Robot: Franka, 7 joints.
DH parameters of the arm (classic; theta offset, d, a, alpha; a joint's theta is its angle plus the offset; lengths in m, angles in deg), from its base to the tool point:
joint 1: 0 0.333 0 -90
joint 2: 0 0 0 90
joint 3: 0 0.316 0.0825 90
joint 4: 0 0 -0.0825 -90
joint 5: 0 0.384 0 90
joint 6: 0 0 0.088 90
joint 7: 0 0.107 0 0
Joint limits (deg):
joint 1: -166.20..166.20
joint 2: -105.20..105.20
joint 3: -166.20..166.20
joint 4: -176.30..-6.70
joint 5: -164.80..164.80
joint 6: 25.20..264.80
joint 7: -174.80..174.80
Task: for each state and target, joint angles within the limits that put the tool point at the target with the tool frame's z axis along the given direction. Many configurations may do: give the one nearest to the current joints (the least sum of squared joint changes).
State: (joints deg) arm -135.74 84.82 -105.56 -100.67 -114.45 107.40 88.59
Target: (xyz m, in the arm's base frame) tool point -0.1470 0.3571 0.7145 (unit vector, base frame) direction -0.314 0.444 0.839
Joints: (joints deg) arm -155.64 80.58 -133.13 -134.18 -164.71 120.70 88.59
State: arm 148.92 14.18 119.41 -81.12 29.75 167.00 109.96
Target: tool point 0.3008 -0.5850 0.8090 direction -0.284 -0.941 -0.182
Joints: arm 166.20 -35.07 99.12 -61.66 -8.57 141.02 109.96
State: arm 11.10 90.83 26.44 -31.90 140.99 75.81 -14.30
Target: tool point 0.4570 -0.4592 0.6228 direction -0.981 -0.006 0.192
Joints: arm -39.01 71.06 69.04 -6.78 164.80 42.49 -14.30
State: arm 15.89 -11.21 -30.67 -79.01 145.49 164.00 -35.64
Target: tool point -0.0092 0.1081 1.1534 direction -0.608 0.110 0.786
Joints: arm 33.95 -29.43 9.17 -58.40 149.85 122.12 -35.64
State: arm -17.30 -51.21 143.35 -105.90 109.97 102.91 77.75
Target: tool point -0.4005 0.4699 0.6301 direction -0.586 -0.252 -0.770
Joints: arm -5.30 -14.58 120.87 -82.20 52.07 91.88 77.75
